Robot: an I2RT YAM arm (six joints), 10 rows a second.
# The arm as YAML. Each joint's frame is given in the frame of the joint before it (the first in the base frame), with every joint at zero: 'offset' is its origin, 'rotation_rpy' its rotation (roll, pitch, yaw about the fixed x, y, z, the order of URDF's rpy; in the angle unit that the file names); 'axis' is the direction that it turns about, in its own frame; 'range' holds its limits. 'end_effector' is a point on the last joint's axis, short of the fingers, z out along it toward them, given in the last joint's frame.
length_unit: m
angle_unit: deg
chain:
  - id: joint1
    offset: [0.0, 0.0, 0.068]
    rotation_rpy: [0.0, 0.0, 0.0]
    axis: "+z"
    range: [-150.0, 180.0]
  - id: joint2
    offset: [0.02, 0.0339, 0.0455]
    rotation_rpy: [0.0, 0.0, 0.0]
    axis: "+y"
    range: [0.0, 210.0]
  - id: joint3
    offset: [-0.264, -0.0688, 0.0]
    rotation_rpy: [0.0, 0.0, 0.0]
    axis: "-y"
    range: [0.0, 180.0]
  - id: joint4
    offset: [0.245, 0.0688, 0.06]
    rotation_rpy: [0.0, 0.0, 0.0]
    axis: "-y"
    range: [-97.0, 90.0]
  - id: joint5
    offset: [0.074, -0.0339, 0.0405]
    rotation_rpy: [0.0, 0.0, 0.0]
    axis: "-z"
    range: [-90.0, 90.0]
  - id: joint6
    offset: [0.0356, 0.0, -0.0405]
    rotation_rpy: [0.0, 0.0, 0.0]
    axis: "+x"
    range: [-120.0, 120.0]
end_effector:
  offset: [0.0, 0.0, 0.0]
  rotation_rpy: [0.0, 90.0, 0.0]
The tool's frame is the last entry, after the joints.
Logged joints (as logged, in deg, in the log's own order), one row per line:
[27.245 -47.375 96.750 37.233 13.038 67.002]
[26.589 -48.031 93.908 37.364 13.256 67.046]
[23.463 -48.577 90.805 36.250 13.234 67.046]
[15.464 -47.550 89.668 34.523 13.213 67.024]
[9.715 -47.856 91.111 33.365 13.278 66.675]
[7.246 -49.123 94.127 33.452 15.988 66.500]
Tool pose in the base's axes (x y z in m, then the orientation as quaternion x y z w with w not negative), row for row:
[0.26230 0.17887 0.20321 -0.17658 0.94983 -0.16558 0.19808]
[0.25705 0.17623 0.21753 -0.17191 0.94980 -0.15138 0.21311]
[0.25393 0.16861 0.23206 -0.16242 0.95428 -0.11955 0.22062]
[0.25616 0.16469 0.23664 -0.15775 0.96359 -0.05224 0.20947]
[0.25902 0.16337 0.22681 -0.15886 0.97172 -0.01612 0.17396]
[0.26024 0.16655 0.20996 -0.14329 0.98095 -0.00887 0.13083]
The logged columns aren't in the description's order. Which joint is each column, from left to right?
Columns, left to right: joint5, joint4, joint2, joint1, joint6, joint3.
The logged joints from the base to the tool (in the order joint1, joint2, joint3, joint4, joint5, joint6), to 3 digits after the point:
[37.233 96.750 67.002 -47.375 27.245 13.038]
[37.364 93.908 67.046 -48.031 26.589 13.256]
[36.250 90.805 67.046 -48.577 23.463 13.234]
[34.523 89.668 67.024 -47.550 15.464 13.213]
[33.365 91.111 66.675 -47.856 9.715 13.278]
[33.452 94.127 66.500 -49.123 7.246 15.988]

